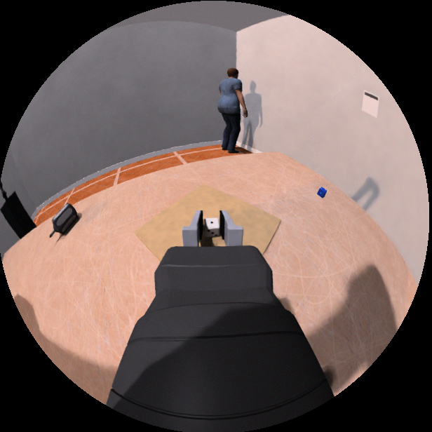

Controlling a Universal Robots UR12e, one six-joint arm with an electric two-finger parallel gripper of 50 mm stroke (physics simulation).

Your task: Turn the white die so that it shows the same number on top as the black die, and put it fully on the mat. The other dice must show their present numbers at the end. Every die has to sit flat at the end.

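The white die (212, 226) is between the two fingertips of my gripper (211, 218), over the middle of the tan mat (167, 220). My gripper is open, with a narrow gap beside the die. The die's upper visible face shows one dark pip; the face toward me shows several, partly hard to read. The die looks upright and appears to rest on the mat, though its lower edge is partly hidden. A small blue die (322, 192) lies on the table at the right, well off the mat. The black die does not show.
A dark grey object with a handle (65, 219) lies on the table (110, 280) at the left. A black object (18, 215) stands at the far left edge. A person (230, 102) stands beyond the table near the wall corner. Shadows fall across the table's right side.
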